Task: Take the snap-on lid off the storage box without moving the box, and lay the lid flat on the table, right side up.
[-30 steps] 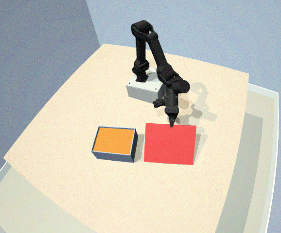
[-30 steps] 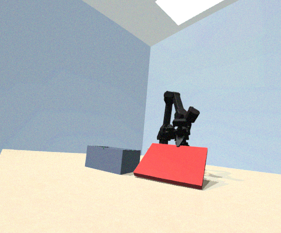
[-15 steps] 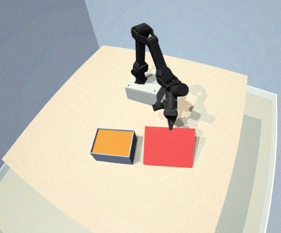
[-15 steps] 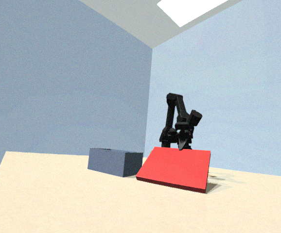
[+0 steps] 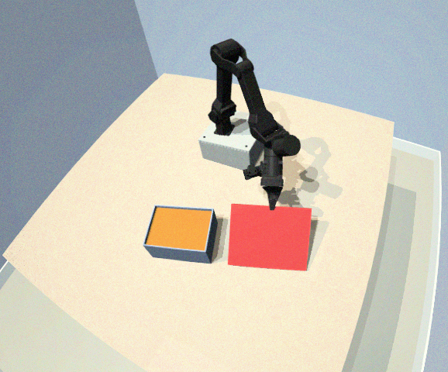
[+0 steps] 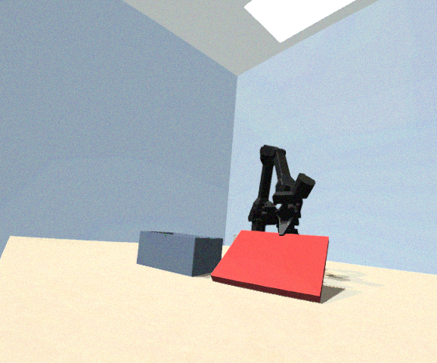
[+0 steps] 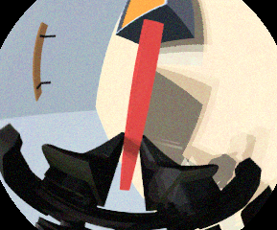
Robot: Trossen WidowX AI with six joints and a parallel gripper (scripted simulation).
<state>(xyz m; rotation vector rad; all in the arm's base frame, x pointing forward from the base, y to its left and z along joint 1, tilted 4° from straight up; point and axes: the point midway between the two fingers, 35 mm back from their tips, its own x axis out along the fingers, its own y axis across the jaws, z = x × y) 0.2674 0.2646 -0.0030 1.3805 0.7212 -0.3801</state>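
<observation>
Right now my gripper tip is 70 mm short of the red lid, 50 mm above it and 10 mm to the right of it. From my gripper tip the other things lie so: storage box 250 mm to the right, 140 mm ahead, 60 mm below.
</observation>
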